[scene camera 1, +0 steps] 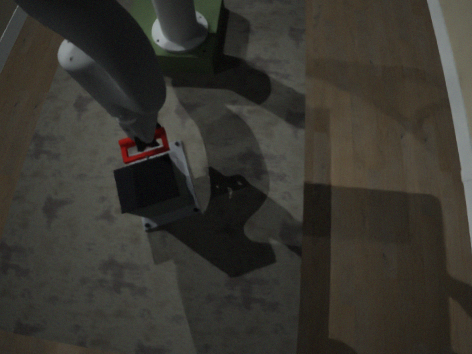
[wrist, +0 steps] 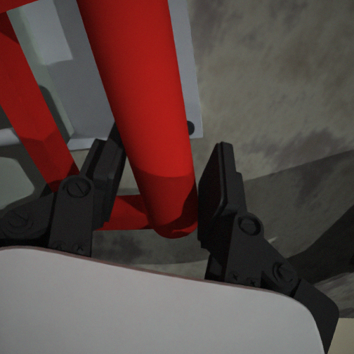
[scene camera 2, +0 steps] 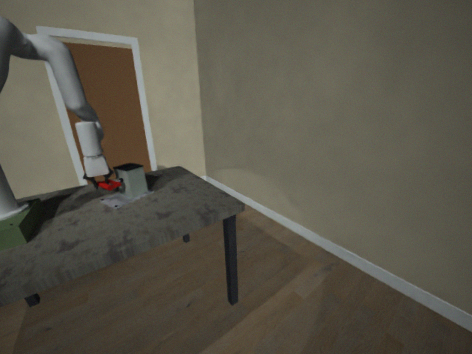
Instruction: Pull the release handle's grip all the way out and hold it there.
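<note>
The red release handle (scene camera 1: 161, 134) (scene camera 2: 109, 185) (wrist: 145, 100) is a rectangular frame close beside a box housing (scene camera 1: 150, 185) (scene camera 2: 132, 181), which has a dark top and pale sides. The housing stands on a light base plate (scene camera 1: 182, 162) (scene camera 2: 117, 201) (wrist: 187, 85). My gripper (scene camera 1: 145, 145) (scene camera 2: 101, 182) (wrist: 168, 152) is at the handle, part closed, with one finger on each side of the thick round grip bar. In the wrist view the right pad is very near or touching the bar. A gap shows between the bar and the left pad, whose tip is partly hidden behind the bar.
The grey table (scene camera 1: 75, 260) (scene camera 2: 165, 215) carries the plate. The arm's green base block (scene camera 1: 187, 62) (scene camera 2: 15, 232) stands on the same table. A wooden floor (scene camera 1: 380, 150) (scene camera 2: 280, 280), walls and a brown door (scene camera 2: 107, 100) surround it.
</note>
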